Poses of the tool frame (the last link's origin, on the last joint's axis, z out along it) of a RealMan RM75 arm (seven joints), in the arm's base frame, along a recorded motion.
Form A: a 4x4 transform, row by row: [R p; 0 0 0 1], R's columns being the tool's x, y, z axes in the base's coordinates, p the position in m. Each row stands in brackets.
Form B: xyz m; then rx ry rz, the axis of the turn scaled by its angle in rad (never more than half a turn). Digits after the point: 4 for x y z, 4 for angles.
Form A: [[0.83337 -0.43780 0.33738 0.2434], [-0.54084 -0.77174 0.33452 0.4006], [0.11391 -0.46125 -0.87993 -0.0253], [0 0 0 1]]
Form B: 0.2434 0.4006 -0.0253 -2.5910 0.7276 -0.3355
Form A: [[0.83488 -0.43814 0.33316 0.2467], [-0.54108 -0.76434 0.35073 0.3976], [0.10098 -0.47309 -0.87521 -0.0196], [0 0 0 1]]
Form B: 0.2467 0.3976 -0.0196 -2.5763 0.7261 -0.3219
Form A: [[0.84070 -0.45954 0.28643 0.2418], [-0.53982 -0.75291 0.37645 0.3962], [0.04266 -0.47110 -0.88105 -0.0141], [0 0 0 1]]
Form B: 0.2418 0.3962 -0.0141 -2.5678 0.7385 -0.2432
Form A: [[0.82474 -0.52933 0.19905 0.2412], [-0.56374 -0.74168 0.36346 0.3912], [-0.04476 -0.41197 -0.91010 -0.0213], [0 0 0 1]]
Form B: 0.2412 0.3912 -0.0213 -2.5950 0.8159 -0.1152
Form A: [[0.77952 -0.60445 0.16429 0.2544], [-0.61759 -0.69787 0.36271 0.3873], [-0.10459 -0.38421 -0.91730 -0.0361], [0 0 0 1]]
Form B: 0.2544 0.3873 -0.0361 -2.5715 0.9257 -0.0452
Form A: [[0.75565 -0.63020 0.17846 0.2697], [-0.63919 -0.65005 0.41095 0.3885], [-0.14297 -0.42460 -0.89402 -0.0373], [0 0 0 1]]
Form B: 0.2697 0.3885 -0.0373 -2.4988 0.9613 -0.0269
